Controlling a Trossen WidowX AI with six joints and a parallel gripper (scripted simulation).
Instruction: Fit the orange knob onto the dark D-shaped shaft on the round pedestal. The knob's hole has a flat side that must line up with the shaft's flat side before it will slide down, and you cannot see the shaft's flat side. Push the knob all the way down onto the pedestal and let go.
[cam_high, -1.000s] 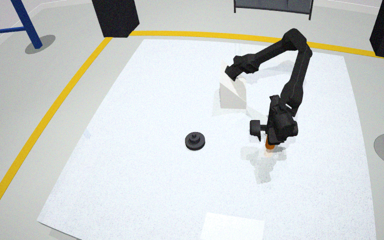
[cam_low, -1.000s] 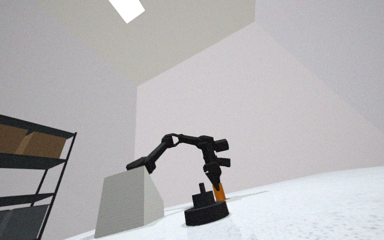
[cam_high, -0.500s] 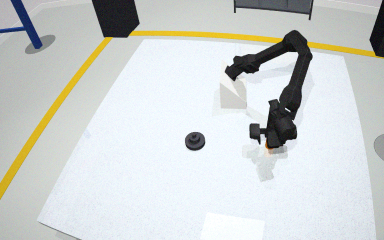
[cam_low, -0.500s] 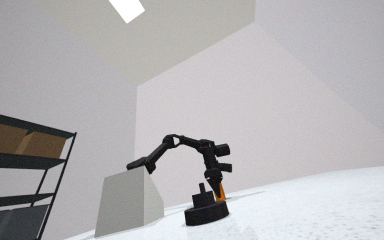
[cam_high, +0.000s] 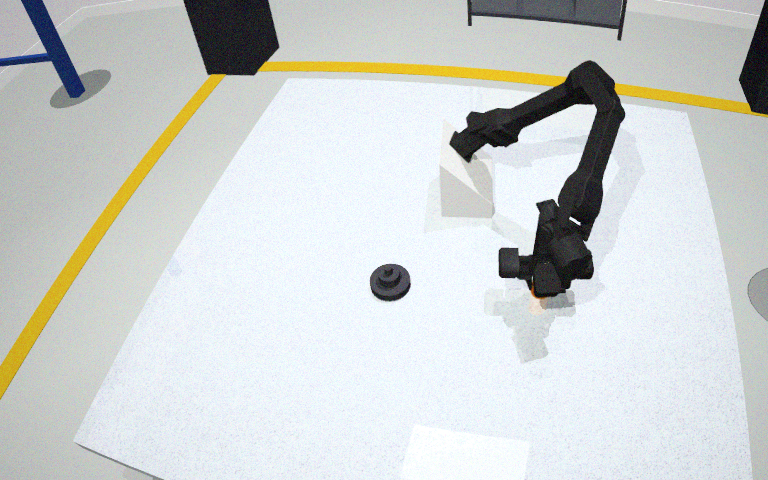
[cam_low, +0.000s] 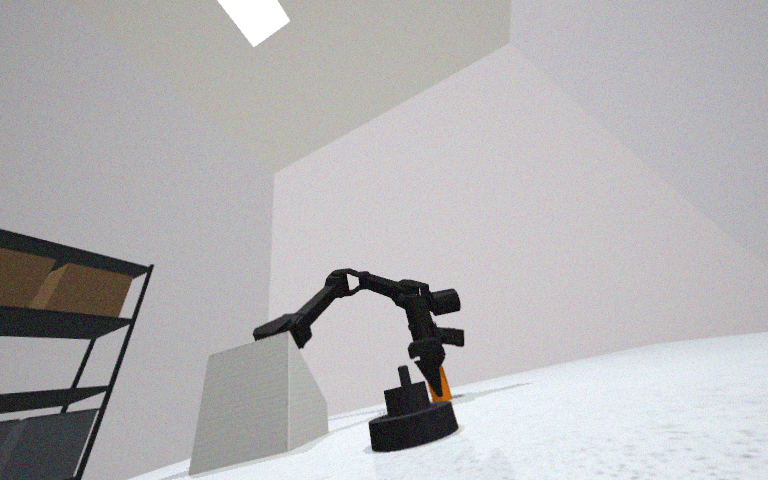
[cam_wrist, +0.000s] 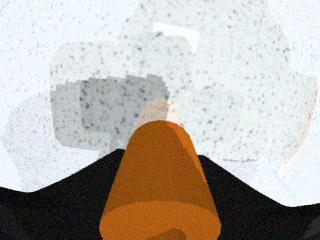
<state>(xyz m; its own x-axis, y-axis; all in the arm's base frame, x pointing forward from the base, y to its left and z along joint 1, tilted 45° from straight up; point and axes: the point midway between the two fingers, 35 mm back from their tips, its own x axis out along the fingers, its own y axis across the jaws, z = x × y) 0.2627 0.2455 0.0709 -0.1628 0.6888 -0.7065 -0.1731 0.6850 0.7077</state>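
Right now my gripper tip is 31 cm to the left of the round pedestal, 5 cm short of it and 2 cm below it. From my gripper tip the other things lie so: orange knob (2 cm above).
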